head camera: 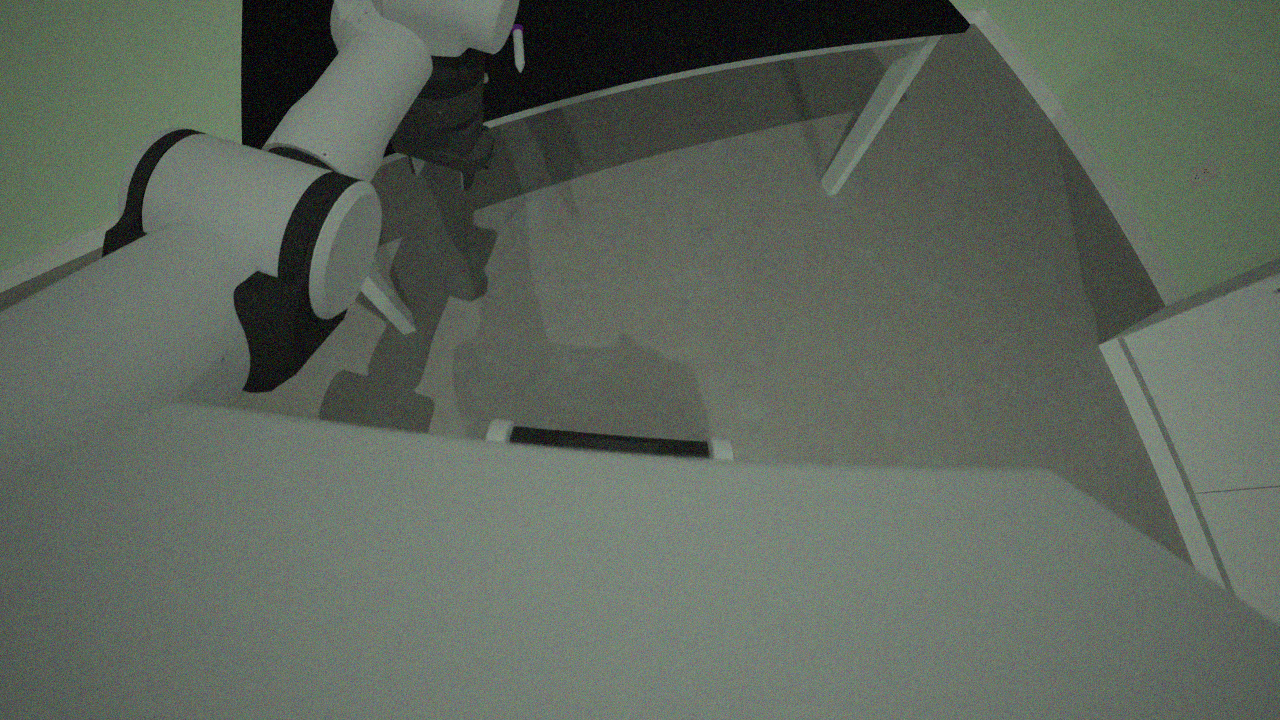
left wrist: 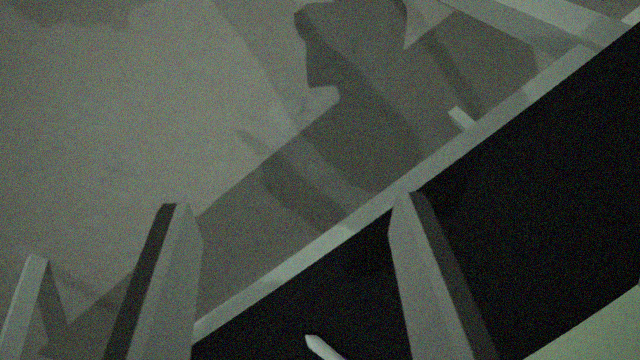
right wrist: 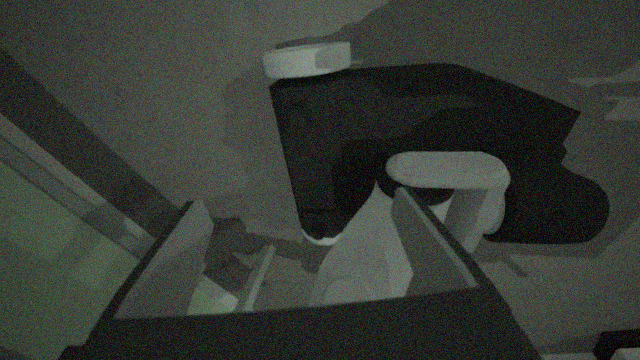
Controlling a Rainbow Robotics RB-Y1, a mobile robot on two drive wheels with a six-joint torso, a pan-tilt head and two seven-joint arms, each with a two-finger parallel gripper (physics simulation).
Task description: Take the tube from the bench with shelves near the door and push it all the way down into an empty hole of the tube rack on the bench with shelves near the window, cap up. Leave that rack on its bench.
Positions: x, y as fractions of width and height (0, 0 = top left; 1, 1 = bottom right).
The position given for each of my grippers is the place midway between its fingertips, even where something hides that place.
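Note:
On the left wrist camera you'd see my left gripper (left wrist: 0.46, 0.61), and the right wrist one shows my right gripper (right wrist: 0.47, 0.57). As for the head camera, it's got a white counter with sink (head camera: 0.93, 0.52) in it.

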